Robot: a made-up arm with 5 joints.
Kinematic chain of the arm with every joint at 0, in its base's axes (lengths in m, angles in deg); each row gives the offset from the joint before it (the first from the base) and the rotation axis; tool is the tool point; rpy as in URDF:
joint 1: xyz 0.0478 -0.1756 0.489 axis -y
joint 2: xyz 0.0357 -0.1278 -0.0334 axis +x
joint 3: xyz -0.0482 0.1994 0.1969 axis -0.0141 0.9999 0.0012
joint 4: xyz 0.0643 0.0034 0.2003 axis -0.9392 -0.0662 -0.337
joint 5: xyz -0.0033 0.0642 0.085 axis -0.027 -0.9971 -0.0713
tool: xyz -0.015 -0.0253 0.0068 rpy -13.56 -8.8 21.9
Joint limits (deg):
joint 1: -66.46..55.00
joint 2: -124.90..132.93
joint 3: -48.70..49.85
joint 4: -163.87..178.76
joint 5: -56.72..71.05
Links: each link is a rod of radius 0.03 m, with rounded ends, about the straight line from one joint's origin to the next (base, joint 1, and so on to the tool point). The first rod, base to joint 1, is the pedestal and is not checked.
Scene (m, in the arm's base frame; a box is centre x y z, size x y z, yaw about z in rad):
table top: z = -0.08
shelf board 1: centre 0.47 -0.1 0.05 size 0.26 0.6 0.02 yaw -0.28
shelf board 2: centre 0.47 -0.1 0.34 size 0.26 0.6 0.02 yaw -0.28
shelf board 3: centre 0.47 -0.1 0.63 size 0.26 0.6 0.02 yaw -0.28
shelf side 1: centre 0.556 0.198 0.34 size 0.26 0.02 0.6 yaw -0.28
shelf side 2: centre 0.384 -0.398 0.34 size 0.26 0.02 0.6 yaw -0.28
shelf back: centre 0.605 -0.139 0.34 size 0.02 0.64 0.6 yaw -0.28
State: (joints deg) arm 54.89 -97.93 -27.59 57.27 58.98
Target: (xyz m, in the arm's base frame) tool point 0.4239 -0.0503 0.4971
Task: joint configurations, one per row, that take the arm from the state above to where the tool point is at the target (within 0.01 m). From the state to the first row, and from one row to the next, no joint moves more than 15 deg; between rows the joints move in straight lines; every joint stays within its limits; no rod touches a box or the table.
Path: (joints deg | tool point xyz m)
1: 40.52 -84.23 -14.68 66.57 59.79 | 0.2344 0.1290 0.2800
2: 26.14 -70.54 -1.78 75.87 60.60 | 0.1772 0.1533 0.3555
3: 11.77 -56.84 11.13 85.16 61.41 | 0.1614 0.1439 0.4312
4: -2.61 -43.14 24.04 94.46 62.23 | 0.1778 0.1092 0.4845
5: -16.98 -29.45 36.94 103.76 63.04 | 0.2080 0.0596 0.5053
6: -31.36 -15.75 49.85 113.06 63.85 | 0.2339 0.0043 0.4971
7: -38.19 -11.48 45.72 101.08 64.06 | 0.2627 0.0103 0.5071
8: -45.02 -7.20 41.58 89.11 64.26 | 0.2982 0.0088 0.5141
9: -51.85 -2.93 37.45 77.13 64.47 | 0.3387 -0.0014 0.5159
10: -58.69 1.34 33.32 65.16 64.68 | 0.3816 -0.0210 0.5106
11: -65.52 5.62 29.18 53.18 64.88 | 0.4239 -0.0503 0.4971

